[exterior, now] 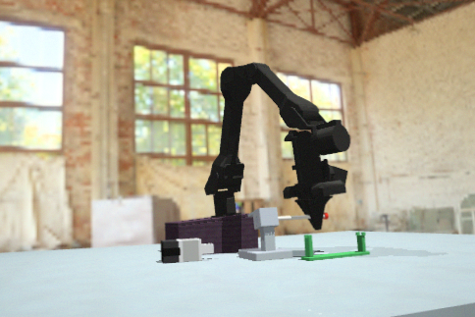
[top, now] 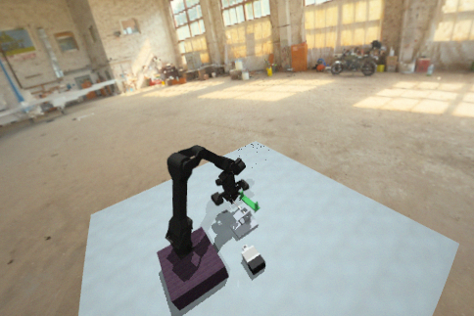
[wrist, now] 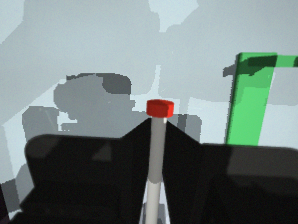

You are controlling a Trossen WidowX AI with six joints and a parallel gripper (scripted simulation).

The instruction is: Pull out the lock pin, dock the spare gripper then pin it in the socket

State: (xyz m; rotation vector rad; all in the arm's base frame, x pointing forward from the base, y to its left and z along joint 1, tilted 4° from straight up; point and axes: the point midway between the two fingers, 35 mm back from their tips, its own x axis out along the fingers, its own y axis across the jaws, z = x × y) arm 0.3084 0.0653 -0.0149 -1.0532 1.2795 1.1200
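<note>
The green rack lies 9 cm ahead of my gripper tip, 3 cm to the right of it and 3 cm below it. Round my gripper tip: grey mount 3 cm behind, 12 cm to the right; spare gripper 13 cm behind, 25 cm to the right, 3 cm below.
</note>
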